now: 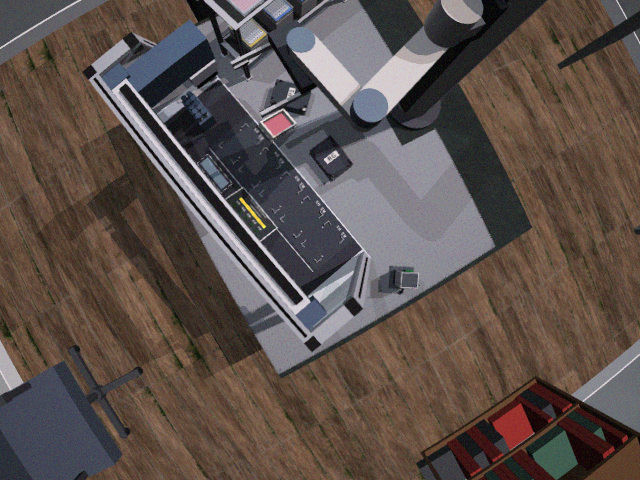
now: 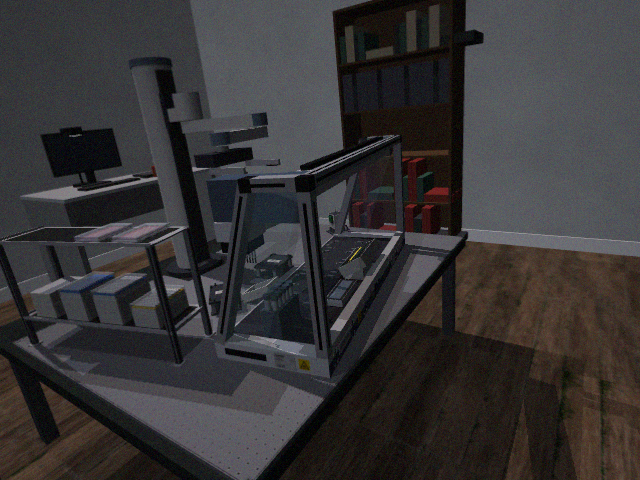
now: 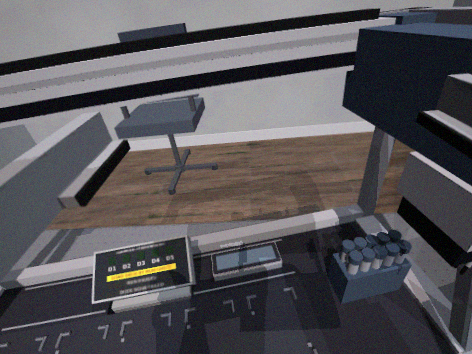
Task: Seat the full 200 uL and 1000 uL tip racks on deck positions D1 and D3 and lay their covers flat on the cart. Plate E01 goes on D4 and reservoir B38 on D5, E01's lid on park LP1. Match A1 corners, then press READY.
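Note:
My gripper (image 1: 266, 81) (image 2: 248, 166) (image 3: 266, 113) is open and empty, high beside the deck, between the cart and a pink-filled tray (image 1: 277, 124) at the deck's edge by D5. The tray's label is unreadable. The dark deck (image 1: 289, 258) (image 3: 215, 325) shows corner brackets and no labware on its visible positions. The cart (image 1: 238, 24) (image 2: 165, 310) holds two pink plates (image 2: 103, 232) (image 2: 140, 232) on top. Below are a yellow-trimmed tip box (image 1: 253, 33) (image 2: 157, 307), two blue-trimmed boxes (image 2: 86, 297) (image 2: 119, 299) and a pale box (image 2: 49, 300). Which plate is E01 cannot be read.
A tube rack (image 1: 196, 107) (image 3: 372, 280), a shallow blue-grey panel (image 1: 214, 172) (image 3: 246, 261) and a status screen (image 1: 251, 212) (image 3: 142, 267) stand along the deck. Frame posts and a blue housing (image 1: 170, 62) (image 3: 415, 75) rise around it. A black block (image 1: 330, 156) and a small box (image 1: 408, 279) stand outside.

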